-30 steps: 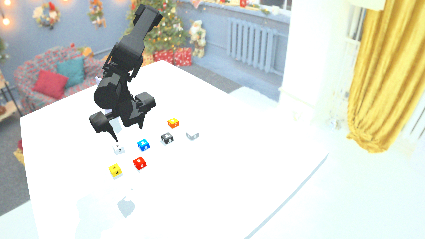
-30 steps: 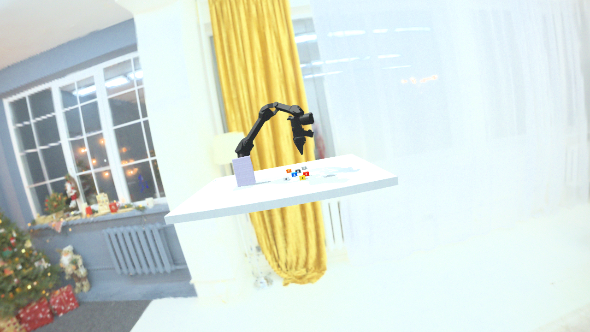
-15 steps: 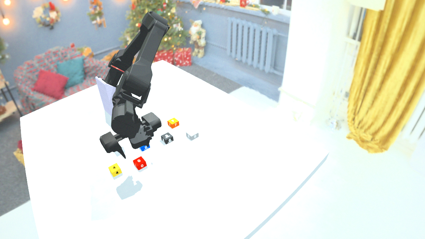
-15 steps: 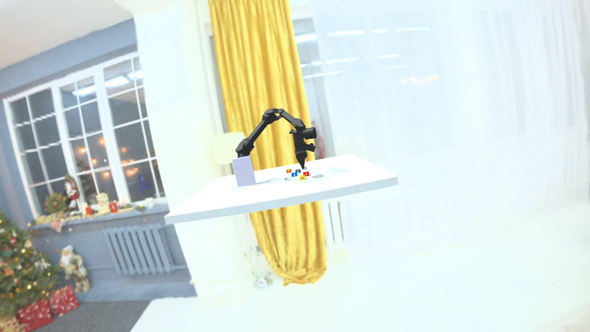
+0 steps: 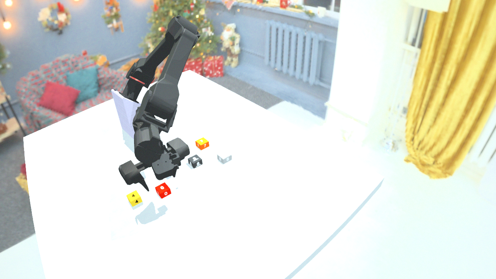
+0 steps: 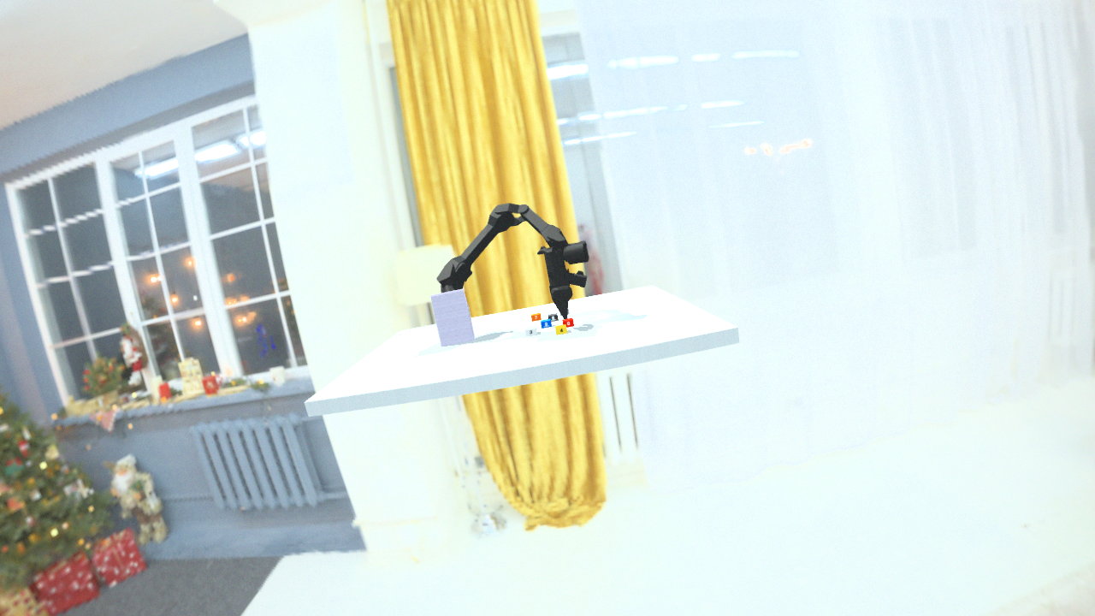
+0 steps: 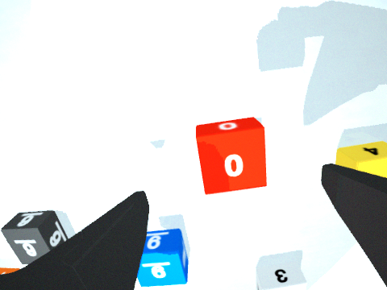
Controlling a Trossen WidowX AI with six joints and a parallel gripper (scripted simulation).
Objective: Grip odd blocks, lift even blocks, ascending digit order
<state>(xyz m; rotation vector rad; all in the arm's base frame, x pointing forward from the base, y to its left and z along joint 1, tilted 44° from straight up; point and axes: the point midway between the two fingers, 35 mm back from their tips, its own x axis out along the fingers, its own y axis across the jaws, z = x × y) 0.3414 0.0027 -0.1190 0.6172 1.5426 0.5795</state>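
My gripper tip is now 2 cm above the red block marked 0 and 1 cm short of it. The rest, counted from my gripper tip: yellow block marked 4: 8 cm to the right, 2 cm below, 2 cm behind; white block marked 3: 11 cm behind, 3 cm to the right, 2 cm below; blue block: 6 cm behind, 5 cm to the left, 2 cm below.
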